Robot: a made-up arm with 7 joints. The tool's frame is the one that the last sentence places.
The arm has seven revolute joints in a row. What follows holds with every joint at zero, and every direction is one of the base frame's.
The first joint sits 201 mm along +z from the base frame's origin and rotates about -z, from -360 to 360 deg.
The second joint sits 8 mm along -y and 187 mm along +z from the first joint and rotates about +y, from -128.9 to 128.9 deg.
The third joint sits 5 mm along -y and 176 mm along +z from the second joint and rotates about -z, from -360 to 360 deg.
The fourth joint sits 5 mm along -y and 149 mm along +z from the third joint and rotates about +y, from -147.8 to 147.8 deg.
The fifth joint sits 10 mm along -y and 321 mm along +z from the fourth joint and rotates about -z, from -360 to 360 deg.
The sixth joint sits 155 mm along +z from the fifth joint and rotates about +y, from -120.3 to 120.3 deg.
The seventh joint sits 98 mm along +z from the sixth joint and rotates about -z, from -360 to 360 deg.
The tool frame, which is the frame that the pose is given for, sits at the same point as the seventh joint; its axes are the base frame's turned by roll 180, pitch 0 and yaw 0 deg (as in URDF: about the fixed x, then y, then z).
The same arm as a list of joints. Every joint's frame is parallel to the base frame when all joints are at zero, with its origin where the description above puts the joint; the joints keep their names.
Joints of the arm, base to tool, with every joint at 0 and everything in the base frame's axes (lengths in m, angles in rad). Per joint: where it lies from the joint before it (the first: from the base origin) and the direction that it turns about. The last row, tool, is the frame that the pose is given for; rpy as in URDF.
joint 1: axis 0 0 -1 offset 0.0000 0.0000 0.2010
joint 2: axis 0 1 0 offset 0.0000 -0.0080 0.1870
joint 3: axis 0 0 -1 offset 0.0000 -0.0050 0.1760
joint 4: axis 0 1 0 offset 0.0000 -0.0050 0.1490
joint 5: axis 0 0 -1 offset 0.0000 -0.0100 0.3210
joint 6: axis 0 1 0 offset 0.0000 0.0000 0.1550
joint 7: axis 0 0 -1 offset 0.0000 0.0000 0.0980
tool: offset 0.0000 0.0000 0.0000 rpy 3.1416 0.0000 0.0000
Joint limits (rad, base to tool): -6.2832..6.2832 -2.2497..2.2497 -6.2832..6.2832 -2.5796..2.5796 -6.2832..6.2832 -2.0996..2.0996 -6.2832..6.2832

